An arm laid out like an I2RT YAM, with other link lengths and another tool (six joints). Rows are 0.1 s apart.
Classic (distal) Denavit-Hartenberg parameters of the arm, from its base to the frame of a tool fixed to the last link. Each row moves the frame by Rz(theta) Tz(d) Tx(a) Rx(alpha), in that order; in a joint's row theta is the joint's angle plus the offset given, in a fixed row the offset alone. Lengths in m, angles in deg.
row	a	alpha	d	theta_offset
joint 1	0.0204	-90	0.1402	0
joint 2	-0.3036	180	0	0
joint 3	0.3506	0	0	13.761
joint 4	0.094	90	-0.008	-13.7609
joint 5	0	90	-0.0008	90
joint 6	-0.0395	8	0.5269	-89.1
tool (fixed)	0	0	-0.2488	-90
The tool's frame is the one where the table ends.
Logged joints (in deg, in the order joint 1, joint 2, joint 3, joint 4, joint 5, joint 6), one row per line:
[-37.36 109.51 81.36 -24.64 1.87 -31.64]
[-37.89 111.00 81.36 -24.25 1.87 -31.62]
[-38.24 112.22 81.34 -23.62 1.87 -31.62]
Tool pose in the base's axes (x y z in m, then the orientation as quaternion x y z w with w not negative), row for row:
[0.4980 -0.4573 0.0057 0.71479 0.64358 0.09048 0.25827]
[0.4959 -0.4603 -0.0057 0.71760 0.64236 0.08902 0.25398]
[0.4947 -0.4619 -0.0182 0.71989 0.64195 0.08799 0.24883]
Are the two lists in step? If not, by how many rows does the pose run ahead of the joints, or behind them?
The pose runs 2 rows ahead of the joints: the pose in row i belongs to the joints in row i + 2.
